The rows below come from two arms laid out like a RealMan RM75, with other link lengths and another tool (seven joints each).
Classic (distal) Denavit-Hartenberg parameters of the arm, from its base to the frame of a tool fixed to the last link. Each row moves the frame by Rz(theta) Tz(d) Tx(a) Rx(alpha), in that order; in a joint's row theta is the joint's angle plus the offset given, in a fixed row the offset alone. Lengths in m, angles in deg.
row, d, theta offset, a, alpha
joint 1, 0.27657, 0, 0, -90
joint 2, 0, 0, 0, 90
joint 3, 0.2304, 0, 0, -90
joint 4, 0, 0, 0, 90
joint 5, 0.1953, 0, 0, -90
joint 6, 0, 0, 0, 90
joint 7, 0.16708, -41.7, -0.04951, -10
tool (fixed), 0.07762, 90, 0, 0
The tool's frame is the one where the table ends.
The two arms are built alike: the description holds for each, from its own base.
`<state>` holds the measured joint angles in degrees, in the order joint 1, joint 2, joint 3, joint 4, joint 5, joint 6, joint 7, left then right.
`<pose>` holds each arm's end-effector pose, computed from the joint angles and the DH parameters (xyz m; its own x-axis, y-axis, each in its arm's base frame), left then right.
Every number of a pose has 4 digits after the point.
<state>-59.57 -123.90 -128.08 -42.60 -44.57 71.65 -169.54 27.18 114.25 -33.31 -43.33 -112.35 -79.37 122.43</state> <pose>-0.0371 0.3857 -0.1061 0.8336 0.4270 0.3506 0.5081 -0.8417 -0.1829 0.2086 0.4059 0.0683 -0.5114 -0.7974 -0.3205 -0.7999 0.3054 0.5166</pose>
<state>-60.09 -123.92 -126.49 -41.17 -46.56 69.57 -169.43 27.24 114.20 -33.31 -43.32 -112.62 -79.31 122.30</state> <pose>-0.0310 0.3868 -0.1114 0.8307 0.4215 0.3637 0.5066 -0.8432 -0.1800 0.2092 0.4059 0.0678 -0.5087 -0.7983 -0.3224 -0.8033 0.3054 0.5113</pose>
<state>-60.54 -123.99 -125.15 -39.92 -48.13 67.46 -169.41 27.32 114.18 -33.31 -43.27 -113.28 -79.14 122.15</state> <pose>-0.0264 0.3890 -0.1161 0.8273 0.4177 0.3756 0.5079 -0.8418 -0.1826 0.2110 0.4057 0.0658 -0.5062 -0.7992 -0.3242 -0.8086 0.3090 0.5007</pose>
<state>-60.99 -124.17 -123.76 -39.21 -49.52 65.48 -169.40 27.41 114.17 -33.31 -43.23 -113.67 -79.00 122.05</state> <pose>-0.0208 0.3911 -0.1202 0.8272 0.4076 0.3868 0.5036 -0.8431 -0.1886 0.2119 0.4058 0.0647 -0.5042 -0.7998 -0.3257 -0.8119 0.3106 0.4943</pose>
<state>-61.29 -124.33 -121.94 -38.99 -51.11 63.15 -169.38 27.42 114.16 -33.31 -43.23 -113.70 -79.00 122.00</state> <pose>-0.0144 0.3947 -0.1233 0.8295 0.3890 0.4009 0.4944 -0.8452 -0.2028 0.2119 0.4058 0.0647 -0.5033 -0.8002 -0.3262 -0.8127 0.3100 0.4933</pose>
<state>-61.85 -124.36 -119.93 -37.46 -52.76 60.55 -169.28 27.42 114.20 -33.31 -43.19 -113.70 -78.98 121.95</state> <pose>-0.0116 0.3966 -0.1297 0.8304 0.3826 0.4051 0.4923 -0.8443 -0.2118 0.2119 0.4057 0.0643 -0.5033 -0.8003 -0.3258 -0.8126 0.3101 0.4935</pose>
